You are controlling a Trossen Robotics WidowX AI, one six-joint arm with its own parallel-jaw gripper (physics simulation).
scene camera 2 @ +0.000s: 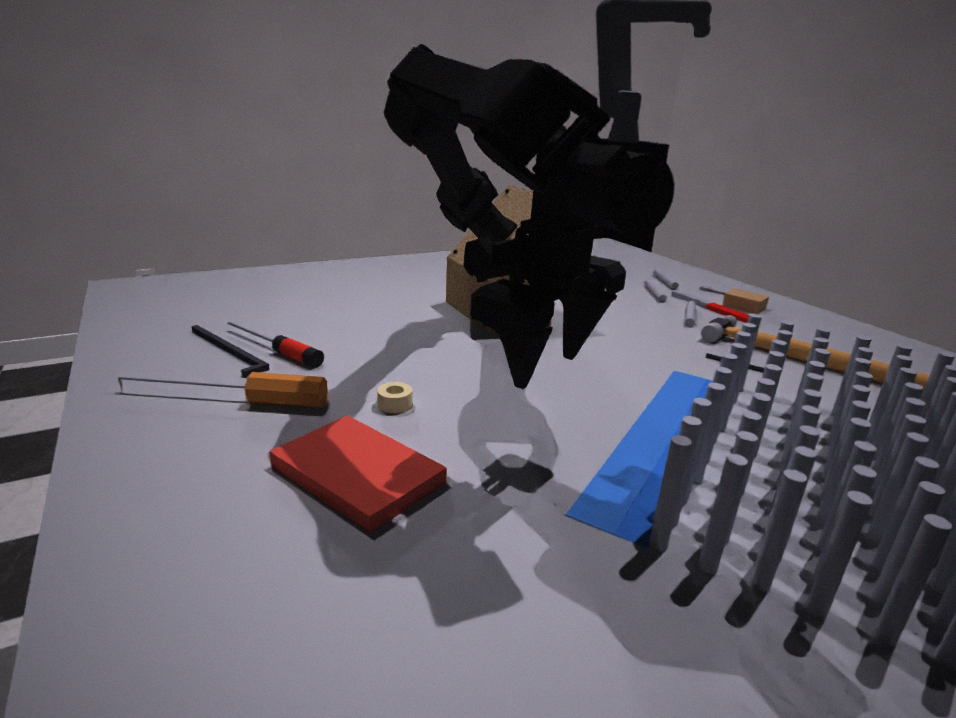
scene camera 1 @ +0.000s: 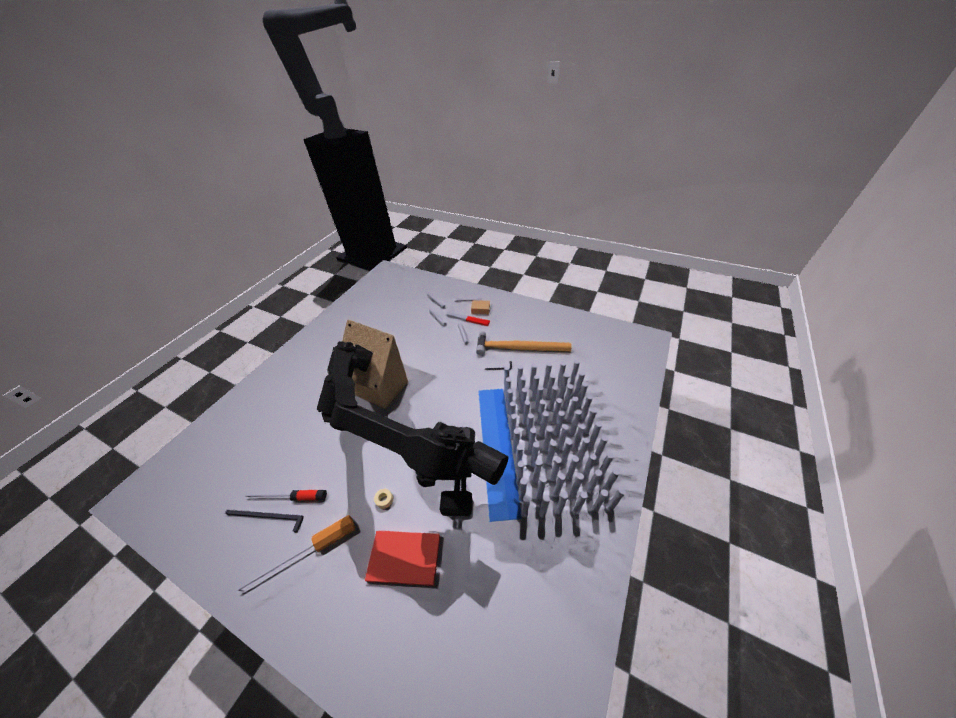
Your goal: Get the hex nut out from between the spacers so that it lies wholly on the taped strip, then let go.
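Seen in the pictures: gripper, fingertip midpoint: [scene camera 2: 545, 372] [scene camera 1: 461, 484]; arm's base, link origin: [scene camera 2: 497, 234] [scene camera 1: 361, 358].
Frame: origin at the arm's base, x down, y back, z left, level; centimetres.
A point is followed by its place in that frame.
Observation:
The taped strip [scene camera 1: 494, 417] @[x 14.4, y -40.6, z 9.2 cm] [scene camera 2: 645, 448] @[x 14.4, y -47.2, z -2.5 cm] is a long blue band flat on the table. The spacers [scene camera 1: 523, 520] [scene camera 2: 723, 513] are upright grey rods in close rows along the strip's right side. I cannot make out the hex nut in either view; the dense rods hide much of the table between them. My gripper [scene camera 1: 457, 524] [scene camera 2: 544, 371] @[x 3.0, y -46.5, z -16.4 cm] points down, open and empty, above the table to the left of the strip in the second view. Its fingers are apart and touch neither the strip nor the rods. In the first view the fingers overlap and are small.
A red block [scene camera 1: 403, 558] @[x 12.5, y -41.4, z -34.6 cm] [scene camera 2: 359, 471] @[x 12.6, y -43.2, z -34.5 cm] lies near the gripper, with a beige ring [scene camera 1: 376, 498] @[x 12.3, y -26.8, z -27.6 cm] [scene camera 2: 382, 401] @[x 13.0, y -29.1, z -28.4 cm] behind it. An orange-handled screwdriver [scene camera 1: 333, 533] @[x 10.9, y -24.2, z -39.0 cm] [scene camera 2: 285, 389] @[x 11.7, y -24.9, z -39.2 cm], a red-black screwdriver [scene camera 1: 309, 495] @[x 12.1, y -11.2, z -35.8 cm] [scene camera 2: 295, 350] @[x 12.5, y -11.5, z -36.3 cm] and a black hex key [scene camera 1: 262, 514] @[x 13.6, y -3.5, z -45.1 cm] lie left. A hammer [scene camera 1: 529, 346] @[x 12.1, y -37.8, z 39.3 cm] and a wooden block [scene camera 1: 391, 374] @[x 4.5, y -9.0, z 1.8 cm] stand farther back.

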